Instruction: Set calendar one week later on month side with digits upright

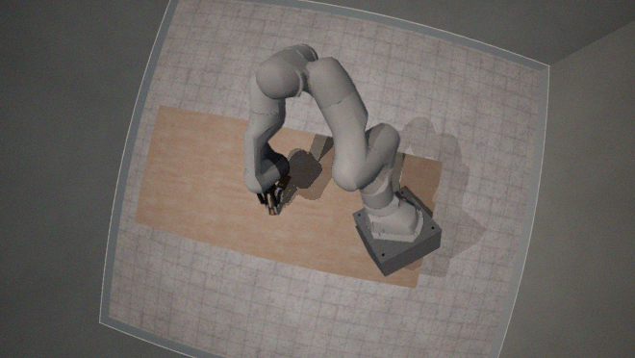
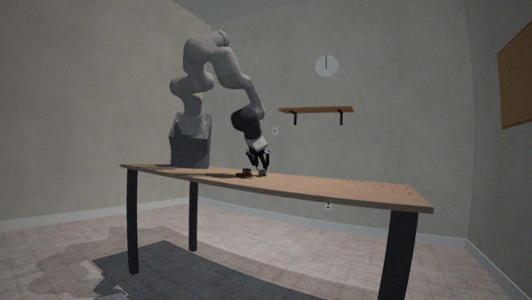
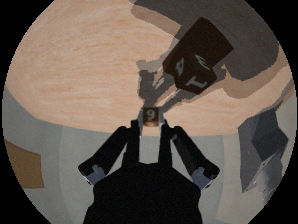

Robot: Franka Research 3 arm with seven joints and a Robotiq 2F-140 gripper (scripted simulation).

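Now: hand 20 mm to the right of the calendar cube and 20 mm above it.
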